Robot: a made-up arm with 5 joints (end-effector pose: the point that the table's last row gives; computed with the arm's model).
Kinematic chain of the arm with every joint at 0, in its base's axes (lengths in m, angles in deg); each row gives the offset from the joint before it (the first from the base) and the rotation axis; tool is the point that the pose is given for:
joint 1: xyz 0 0 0.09 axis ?
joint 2: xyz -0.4 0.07 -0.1 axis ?
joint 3: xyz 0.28 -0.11 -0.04 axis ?
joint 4: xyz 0 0.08 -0.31 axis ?
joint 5: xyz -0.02 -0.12 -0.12 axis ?
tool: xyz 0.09 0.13 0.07
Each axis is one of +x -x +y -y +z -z.
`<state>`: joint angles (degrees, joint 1 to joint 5).
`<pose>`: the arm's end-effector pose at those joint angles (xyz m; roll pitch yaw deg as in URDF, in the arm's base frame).
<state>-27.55 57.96 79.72 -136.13 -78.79</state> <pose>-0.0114 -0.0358 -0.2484 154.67 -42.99 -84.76</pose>
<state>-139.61 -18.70 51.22 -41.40 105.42</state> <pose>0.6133 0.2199 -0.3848 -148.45 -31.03 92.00</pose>
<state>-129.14 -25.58 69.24 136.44 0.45</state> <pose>0.5397 -0.0437 -0.2907 61.94 40.12 -95.07</pose>
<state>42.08 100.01 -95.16 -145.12 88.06</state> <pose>-0.5171 0.7193 0.0772 175.66 34.72 -125.66</pose>
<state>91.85 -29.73 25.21 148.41 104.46</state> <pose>-0.2120 0.2680 -0.6492 -82.61 12.89 29.33</pose>
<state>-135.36 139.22 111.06 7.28 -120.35</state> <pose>-0.1168 -0.7409 0.2218 9.13 6.79 -88.05</pose>
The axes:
joint 1: -z
joint 2: +z
joint 3: -x
joint 4: +z
joint 5: -x

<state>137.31 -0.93 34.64 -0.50 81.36</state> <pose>-0.1738 0.2717 -0.5282 -116.00 -0.28 -138.65</pose>
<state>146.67 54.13 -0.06 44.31 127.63</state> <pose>0.2702 -0.2652 -0.6257 -127.59 -0.04 -48.23</pose>
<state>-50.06 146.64 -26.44 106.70 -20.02</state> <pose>-0.5307 -0.5049 -0.2680 11.89 -25.24 -54.78</pose>
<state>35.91 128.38 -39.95 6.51 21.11</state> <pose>-0.5395 0.6271 -0.2921 18.66 -4.17 97.47</pose>
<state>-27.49 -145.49 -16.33 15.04 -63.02</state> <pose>-0.6102 -0.4339 -0.3269 78.82 -4.18 -103.54</pose>
